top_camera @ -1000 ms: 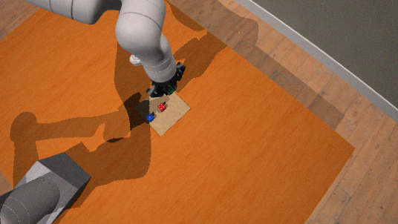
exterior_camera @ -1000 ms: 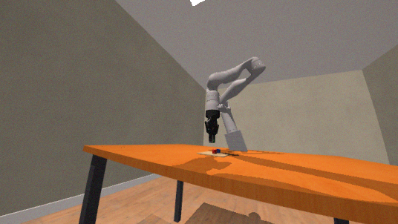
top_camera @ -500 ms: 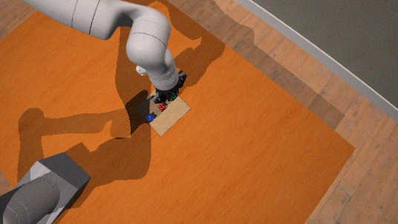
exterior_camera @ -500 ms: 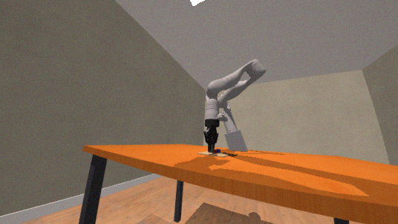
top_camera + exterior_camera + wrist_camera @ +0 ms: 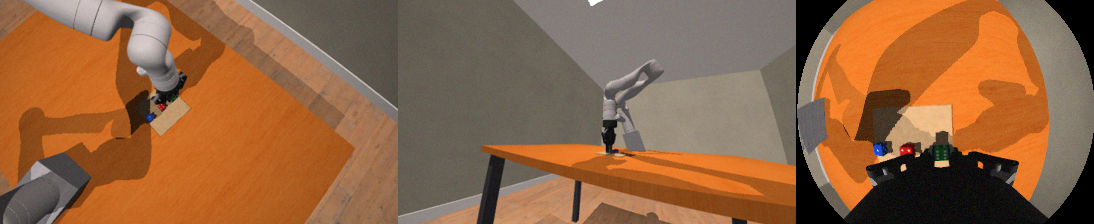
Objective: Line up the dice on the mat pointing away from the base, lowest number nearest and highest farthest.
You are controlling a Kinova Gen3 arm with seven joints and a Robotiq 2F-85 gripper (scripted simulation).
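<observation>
The green die lies 10 mm below my hand. The rest, counted from my hand: blue die: 100 mm behind, 20 mm to the left, 10 mm below; then tan mat: 50 mm behind, 10 mm to the left, 30 mm below; then red die: 50 mm behind, 10 mm to the left, 10 mm below.
</observation>
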